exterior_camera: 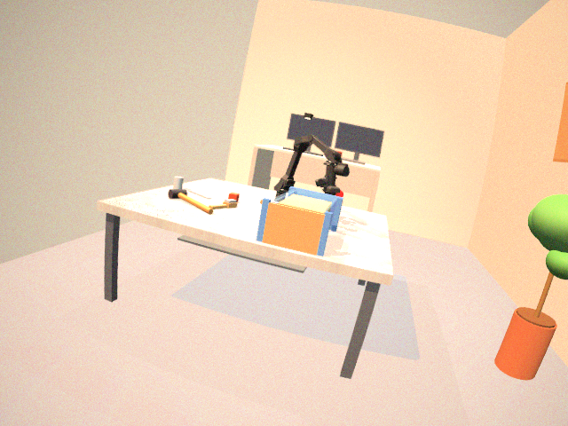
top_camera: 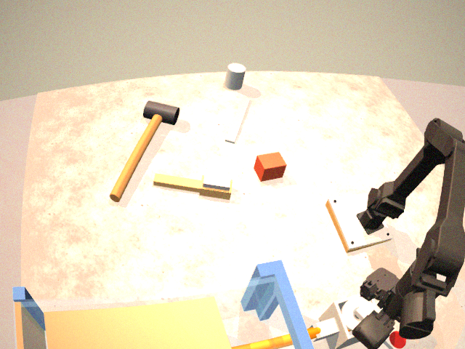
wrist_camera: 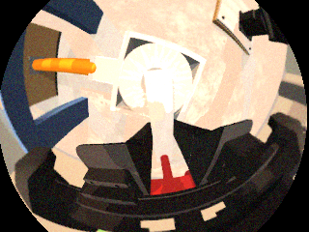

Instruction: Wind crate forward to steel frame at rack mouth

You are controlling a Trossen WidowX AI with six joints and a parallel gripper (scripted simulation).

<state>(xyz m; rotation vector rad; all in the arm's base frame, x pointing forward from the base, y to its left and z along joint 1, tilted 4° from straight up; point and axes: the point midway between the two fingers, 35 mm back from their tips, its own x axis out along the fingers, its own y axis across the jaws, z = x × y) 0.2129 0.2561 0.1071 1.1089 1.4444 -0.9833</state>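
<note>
Right now my gripper tip is 20 mm below the crank handle and 10 mm to the right of it. Also, from my gripper tip: yellow hand tool: 510 mm to the right, 150 mm ahead, 70 mm below; hand winch: 60 mm below, 50 mm to the right; red knob: 50 mm to the left, 50 mm above, 10 mm behind.
</note>
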